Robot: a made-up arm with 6 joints.
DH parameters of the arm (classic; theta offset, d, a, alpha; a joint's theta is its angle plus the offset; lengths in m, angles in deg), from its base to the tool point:
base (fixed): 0 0.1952 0 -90
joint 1: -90 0.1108 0.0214 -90
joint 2: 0 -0.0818 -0.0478 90
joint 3: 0 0.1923 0.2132 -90
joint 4: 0 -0.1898 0.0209 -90
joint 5: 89.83 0 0.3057 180
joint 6: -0.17 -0.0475 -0.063 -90
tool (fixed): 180 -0.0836 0 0
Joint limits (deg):
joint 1: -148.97..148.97
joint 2: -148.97..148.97
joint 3: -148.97..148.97
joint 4: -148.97..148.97
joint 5: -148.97..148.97
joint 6: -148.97..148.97
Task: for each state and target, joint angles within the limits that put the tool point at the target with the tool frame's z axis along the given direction. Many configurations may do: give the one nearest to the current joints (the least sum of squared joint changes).
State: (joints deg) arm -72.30 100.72 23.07 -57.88 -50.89 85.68
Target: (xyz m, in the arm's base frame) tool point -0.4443 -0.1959 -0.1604 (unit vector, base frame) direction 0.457 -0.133 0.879
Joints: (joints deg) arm -47.24 102.26 13.34 -44.06 -4.70 61.22
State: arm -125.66 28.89 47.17 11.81 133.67 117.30
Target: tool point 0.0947 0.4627 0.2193 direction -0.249 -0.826 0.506
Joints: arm -92.70 5.69 63.38 53.15 148.97 146.58
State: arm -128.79 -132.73 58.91 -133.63 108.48 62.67
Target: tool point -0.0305 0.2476 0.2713 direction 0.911 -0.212 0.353
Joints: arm -148.47 -148.97 38.84 -83.88 106.92 52.78
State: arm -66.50 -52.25 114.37 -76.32 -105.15 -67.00
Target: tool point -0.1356 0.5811 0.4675 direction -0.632 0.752 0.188
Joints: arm -88.51 -16.42 80.29 -60.36 -60.76 -112.25
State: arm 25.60 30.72 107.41 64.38 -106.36 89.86
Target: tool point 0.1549 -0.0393 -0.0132 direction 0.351 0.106 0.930
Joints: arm 20.40 30.97 104.43 72.13 -109.79 120.93
